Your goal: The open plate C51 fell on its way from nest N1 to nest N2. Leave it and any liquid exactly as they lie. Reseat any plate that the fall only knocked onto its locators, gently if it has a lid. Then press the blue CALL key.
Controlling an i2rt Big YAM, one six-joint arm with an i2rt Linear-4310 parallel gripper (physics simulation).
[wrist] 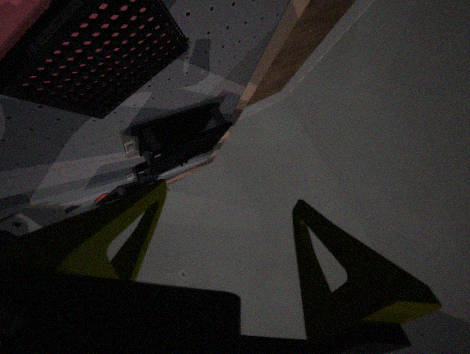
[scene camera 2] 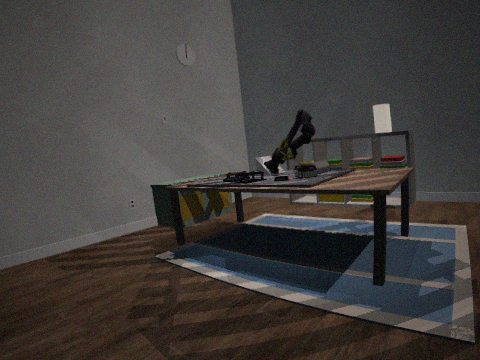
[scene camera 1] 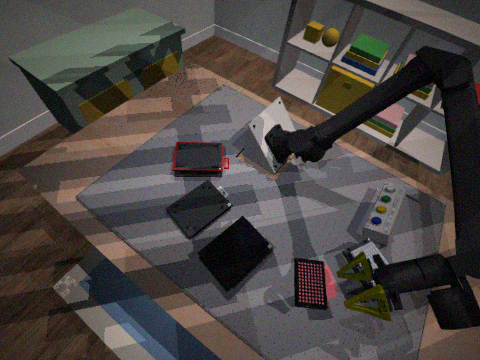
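The black open plate with pink wells lies flat on the grey mat, with a pink puddle along one side. A pale plate sits in a dark holder near my gripper; the arm partly hides it, and its seating cannot be told. A red-outlined dark nest or plate, a dark grey one and a black one stand further left. The blue key is on the grey key box. My gripper is open and empty, above the mat, right of the pink-welled plate.
A white slanted panel stands at the back beside the arm's base. The arm reaches over the right side of the table. A cube shelf and a green cabinet stand beyond the table. The grey mat has a table border around it.
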